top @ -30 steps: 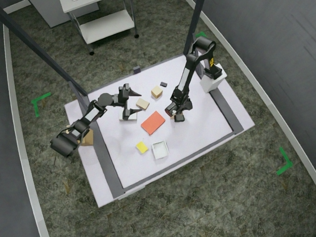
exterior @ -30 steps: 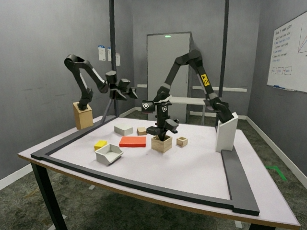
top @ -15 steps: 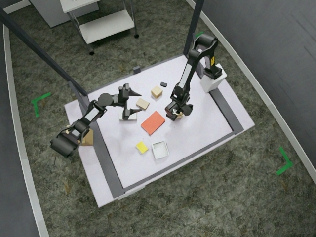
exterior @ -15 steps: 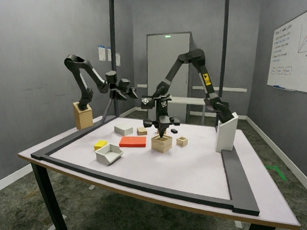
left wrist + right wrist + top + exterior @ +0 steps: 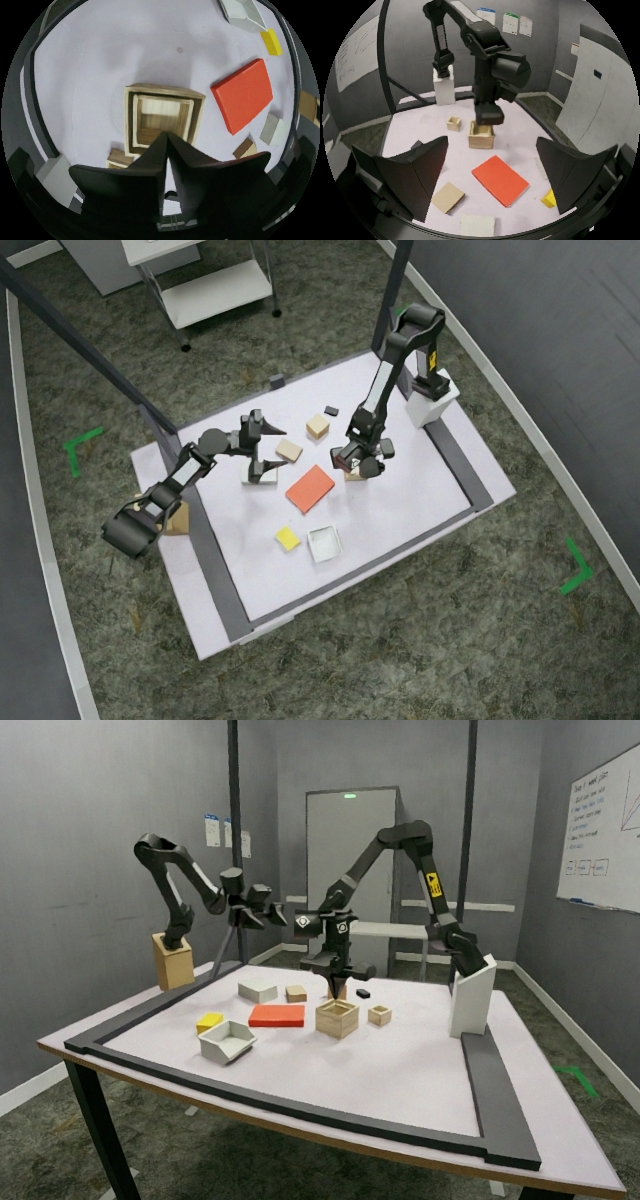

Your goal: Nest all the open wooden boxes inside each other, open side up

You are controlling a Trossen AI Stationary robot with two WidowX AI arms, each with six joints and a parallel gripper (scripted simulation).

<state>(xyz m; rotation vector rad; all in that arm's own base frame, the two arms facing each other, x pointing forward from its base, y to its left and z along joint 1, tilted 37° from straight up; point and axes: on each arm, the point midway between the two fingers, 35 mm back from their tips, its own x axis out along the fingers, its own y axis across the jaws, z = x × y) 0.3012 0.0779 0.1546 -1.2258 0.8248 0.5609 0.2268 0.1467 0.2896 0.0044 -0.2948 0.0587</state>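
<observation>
Now: the small wooden box 80 mm behind my left hand, 100 mm to the left of it and 110 mm below it. Also, from my left hand: biggest wooden box 100 mm below; then mid-sized wooden box 100 mm below; then flat red block 10 mm behind, 170 mm to the right, 110 mm below.
</observation>
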